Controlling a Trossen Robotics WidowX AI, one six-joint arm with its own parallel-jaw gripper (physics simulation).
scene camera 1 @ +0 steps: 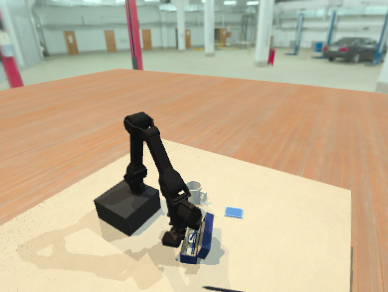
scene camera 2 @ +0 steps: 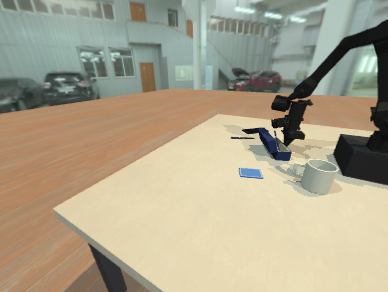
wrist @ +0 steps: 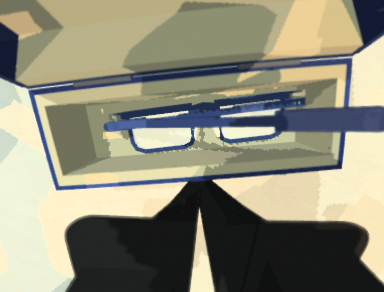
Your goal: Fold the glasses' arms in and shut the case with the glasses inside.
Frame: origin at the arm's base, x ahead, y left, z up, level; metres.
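Where they show: gripper, between the fingertips: [scene camera 1: 182, 239] [wrist: 199, 181]; arm's base, origin of its link: [scene camera 1: 137, 189] [scene camera 2: 381, 149].
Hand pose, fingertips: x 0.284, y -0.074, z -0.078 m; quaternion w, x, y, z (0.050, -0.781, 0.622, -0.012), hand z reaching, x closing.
Note:
Each offset is from my fingertips to the centre of the thing. "*": to the spot under its first point.
The blue case [scene camera 1: 189, 259] [scene camera 2: 283, 156] [wrist: 125, 185] stands open on the table, its lid @(0.037 m up, 0.082 m ahead, 0.035 m left) [scene camera 1: 207, 237] [scene camera 2: 268, 141] [wrist: 200, 37] tilted back on the side away from the gripper. The glasses @(* 0.017 m down, 0.027 m ahead, 0.029 m left) [scene camera 1: 192, 239] [wrist: 204, 106] lie inside, lenses toward the near wall. In the wrist view a blue glasses arm [wrist: 330, 119] crosses over the frame and past the case's right rim, looking raised toward the camera. A thin upright piece shows above the case in scene camera 2. How the other arm lies is unclear. My gripper [scene camera 2: 286, 144] [wrist: 199, 181] is shut and empty, at the case's near long side.
A grey-white mug @(0.020 m up, 0.082 m back, 0.243 m left) [scene camera 1: 194, 192] [scene camera 2: 319, 177] stands near the robot's base [scene camera 1: 127, 207] [scene camera 2: 362, 157]. A blue card @(0.025 m down, 0.110 m ahead, 0.256 m left) [scene camera 1: 234, 212] [scene camera 2: 250, 173] lies on the lid's side of the case. A dark pen @(0.022 m down, 0.211 m ahead, 0.090 m right) [scene camera 1: 222, 289] [scene camera 2: 242, 137] lies beyond the case's far end.

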